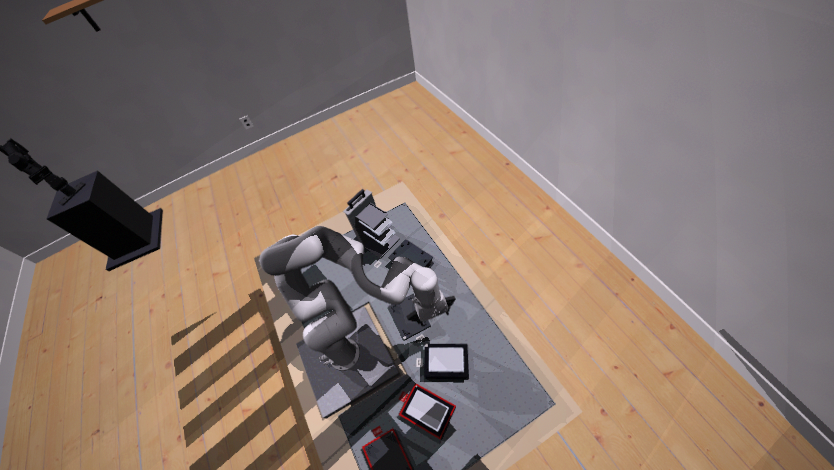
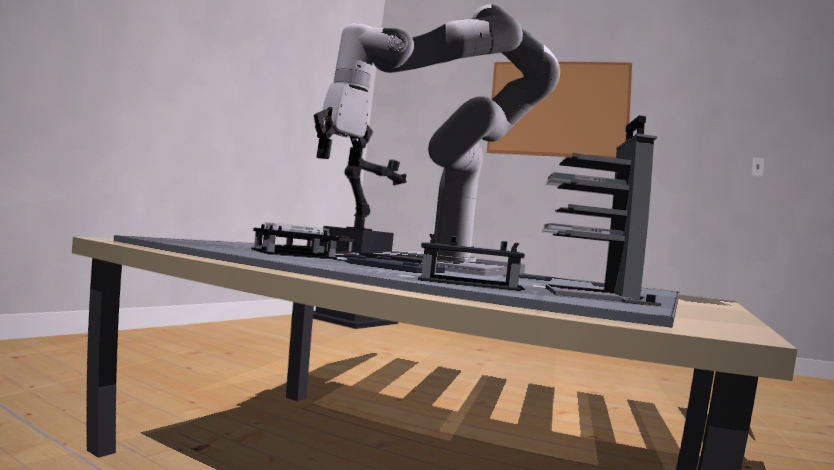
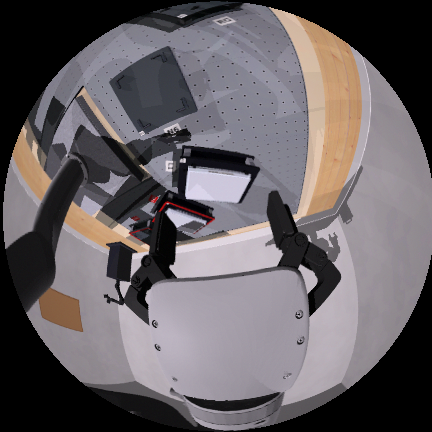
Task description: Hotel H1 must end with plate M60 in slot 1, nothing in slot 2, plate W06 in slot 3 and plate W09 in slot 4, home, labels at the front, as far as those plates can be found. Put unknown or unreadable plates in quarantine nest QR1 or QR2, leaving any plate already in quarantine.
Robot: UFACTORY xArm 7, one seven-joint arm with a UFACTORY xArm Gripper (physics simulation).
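Frame: origin at the arm's base, x down, y left, z ahead, level; metres.
Seen in the pictures: gripper, fingertip midpoint: (image 1: pixel 433 316) (image 2: pixel 338 162) (image 3: pixel 216 209); arm's base at its link origin: (image 1: pixel 344 354) (image 2: pixel 450 259) (image 3: pixel 74 169).
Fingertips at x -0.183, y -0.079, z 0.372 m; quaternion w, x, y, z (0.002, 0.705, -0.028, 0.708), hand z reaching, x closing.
Observation:
Offsets run from my fingertips to a thing's top centre. "*": to the spot under its first point.
Hotel H1 (image 1: pixel 360 213) (image 2: pixel 637 216) is a grey tower. It holds a pale plate @(dz -0.043, dx +0.090, dy +0.507 m) (image 2: pixel 574 228) on its lowest visible shelf and another plate @(* dz -0.004, dx +0.012, dy +0.518 m) (image 2: pixel 586 178) on the second shelf from the top; the other two shelves show no clear plate. My gripper (image 1: pixel 433 315) (image 2: pixel 339 152) (image 3: pixel 216 209) is open and empty, high above the mat. A white-topped plate @(dz -0.017, dx +0.139, dy -0.118 m) (image 1: pixel 445 359) (image 3: pixel 215 185) sits in a black nest (image 1: pixel 444 380) (image 3: pixel 220 152). Another plate @(dz -0.153, dx +0.149, dy -0.244 m) (image 1: pixel 427 409) (image 3: pixel 187 220) sits in a red-rimmed nest @(dz -0.153, dx +0.157, dy -0.244 m) (image 1: pixel 421 425). A second red-rimmed nest @(dz -0.339, dx +0.157, dy -0.334 m) (image 1: pixel 386 452) shows a dark inside, partly cut off. Plate labels are unreadable.
A raised black nest @(dz +0.037, dx +0.127, dy +0.345 m) (image 1: pixel 415 252) (image 2: pixel 472 251) stands beside the hotel. A flat dark pad @(* dz -0.090, dx +0.191, dy +0.098 m) (image 1: pixel 407 321) (image 3: pixel 155 90) lies by a label reading N6 @(dz -0.070, dx +0.203, dy +0.013 m) (image 3: pixel 172 130). The arm's base plate (image 1: pixel 326 399) adjoins the mat. A small black arm on a pedestal (image 1: pixel 102 218) stands beyond the table.

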